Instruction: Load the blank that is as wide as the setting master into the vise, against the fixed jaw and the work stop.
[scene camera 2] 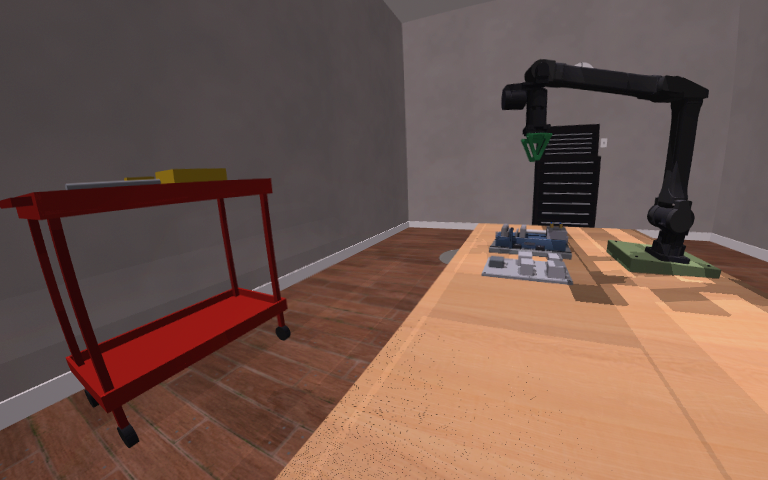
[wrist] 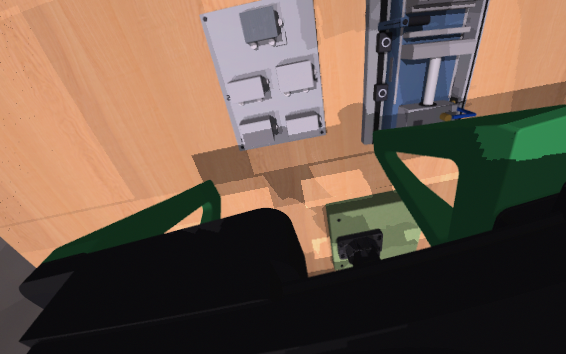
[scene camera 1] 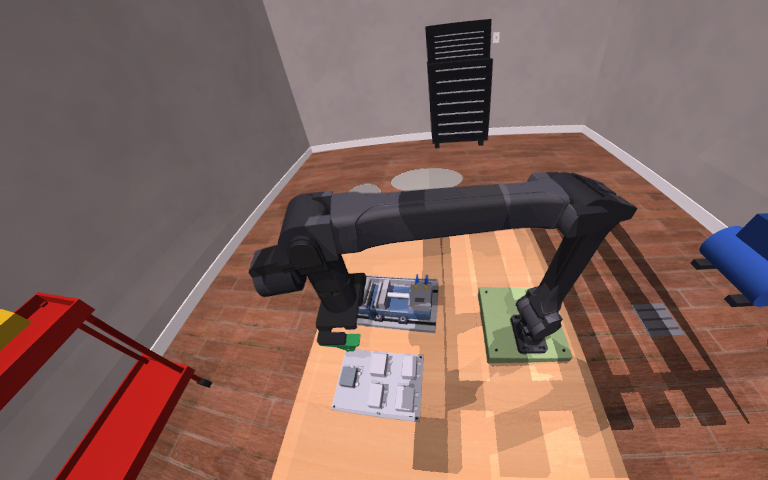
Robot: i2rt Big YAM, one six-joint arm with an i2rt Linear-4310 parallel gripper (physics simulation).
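Seen in the pictures: gripper, fingertip midpoint: (scene camera 2: 534,161) (wrist: 291,166) (scene camera 1: 353,326); arm's base at its link origin: (scene camera 2: 665,256) (wrist: 358,242) (scene camera 1: 527,334).
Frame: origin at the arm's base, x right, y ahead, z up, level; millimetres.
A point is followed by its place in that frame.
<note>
A dark grey block (scene camera 1: 348,376) @[x -133, y 541, z -5 mm] (scene camera 2: 496,262) @[x -160, y 544, z -11 mm] (wrist: 260,25) @[x -129, y 543, z -5 mm], apparently the setting master, stands on a light grey plate (scene camera 1: 350,399) @[x -193, y 531, z -29 mm] (wrist: 229,55) @[x -196, y 513, z -30 mm]. Several lighter grey blanks stand apart on the same plate, among them one (scene camera 1: 378,365) @[x -97, y 452, z 6 mm] (wrist: 295,76) @[x -91, y 455, z 6 mm] beside another (wrist: 247,90) @[x -178, y 452, z 6 mm]; which matches the master's width I cannot tell. The blue and grey vise (scene camera 1: 399,308) @[x 91, y 400, z 22 mm] (scene camera 2: 532,242) @[x 78, y 418, z 8 mm] (wrist: 415,75) @[x 114, y 414, z 22 mm] lies beside the plate, with no blank visible between its jaws; its near end is partly hidden in the wrist view. My gripper (scene camera 1: 350,341) @[x -125, y 445, z 306 mm] (scene camera 2: 534,159) @[x -125, y 445, z 306 mm] (wrist: 291,166) @[x -125, y 445, z 306 mm] is open and empty, high above the table near plate and vise.
The arm's base stands on a green board (scene camera 1: 498,339) @[x -15, y 94, z 7 mm] (scene camera 2: 628,255) @[x -43, y 128, z 8 mm] (wrist: 345,212) @[x -31, y 128, z 8 mm] to the right of the vise. Small blue and yellow fittings (scene camera 1: 421,280) @[x 216, y 327, z 11 mm] (wrist: 452,116) @[x 155, y 345, z 71 mm] stick up from the vise. A red cart (scene camera 2: 169,199) stands on the floor left of the table.
</note>
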